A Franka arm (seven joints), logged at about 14 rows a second.
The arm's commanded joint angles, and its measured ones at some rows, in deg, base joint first. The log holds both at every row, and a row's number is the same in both.
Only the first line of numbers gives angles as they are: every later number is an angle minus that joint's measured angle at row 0.
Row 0, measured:
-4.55 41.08 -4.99 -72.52 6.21 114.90 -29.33
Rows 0 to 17, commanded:
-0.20 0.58 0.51 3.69 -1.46 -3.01 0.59
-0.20 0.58 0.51 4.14 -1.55 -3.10 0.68
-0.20 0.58 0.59 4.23 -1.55 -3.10 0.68
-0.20 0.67 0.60 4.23 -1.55 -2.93 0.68
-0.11 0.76 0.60 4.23 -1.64 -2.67 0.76
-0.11 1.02 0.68 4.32 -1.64 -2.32 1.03
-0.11 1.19 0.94 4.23 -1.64 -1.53 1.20
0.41 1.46 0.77 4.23 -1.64 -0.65 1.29
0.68 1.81 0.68 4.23 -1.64 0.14 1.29
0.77 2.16 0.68 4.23 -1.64 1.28 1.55
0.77 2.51 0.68 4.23 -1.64 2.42 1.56
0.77 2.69 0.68 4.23 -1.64 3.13 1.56
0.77 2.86 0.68 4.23 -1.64 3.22 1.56
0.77 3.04 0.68 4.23 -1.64 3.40 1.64
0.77 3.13 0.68 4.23 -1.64 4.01 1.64
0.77 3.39 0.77 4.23 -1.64 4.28 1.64
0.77 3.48 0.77 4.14 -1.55 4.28 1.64
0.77 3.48 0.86 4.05 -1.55 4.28 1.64
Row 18, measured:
0.89 2.50 0.44 2.43 -0.60 4.12 0.39
